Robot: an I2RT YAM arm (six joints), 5 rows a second.
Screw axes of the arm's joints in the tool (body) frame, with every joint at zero. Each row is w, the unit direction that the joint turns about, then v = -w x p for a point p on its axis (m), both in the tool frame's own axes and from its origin. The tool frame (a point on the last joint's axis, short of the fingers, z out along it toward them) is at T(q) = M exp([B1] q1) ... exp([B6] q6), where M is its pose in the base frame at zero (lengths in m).
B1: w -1 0 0 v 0 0.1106 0
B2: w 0 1 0 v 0.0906 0 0.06
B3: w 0 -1 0 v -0.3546 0 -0.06
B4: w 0 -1 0 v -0.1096 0 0
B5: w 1 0 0 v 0 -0.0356 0
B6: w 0 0 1 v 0 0 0
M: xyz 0.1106 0 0.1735 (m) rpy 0 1.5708 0 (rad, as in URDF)
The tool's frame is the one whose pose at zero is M.
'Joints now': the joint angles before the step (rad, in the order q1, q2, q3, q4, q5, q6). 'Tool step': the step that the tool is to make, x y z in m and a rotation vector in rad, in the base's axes. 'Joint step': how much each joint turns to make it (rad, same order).
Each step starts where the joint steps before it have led.
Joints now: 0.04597, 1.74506, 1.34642, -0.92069, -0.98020, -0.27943
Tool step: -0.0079, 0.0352, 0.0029, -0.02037, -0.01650, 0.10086
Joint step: 0.10749, -0.01229, -0.00174, 0.00498, 0.02287, 0.00140
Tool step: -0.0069, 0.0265, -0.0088, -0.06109, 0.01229, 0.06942
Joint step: 0.08481, 0.01349, -0.01059, 0.00059, 0.05953, 0.00057
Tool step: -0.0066, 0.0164, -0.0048, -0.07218, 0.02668, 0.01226
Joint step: 0.05693, 0.00220, -0.00813, -0.00104, 0.07136, 0.04398
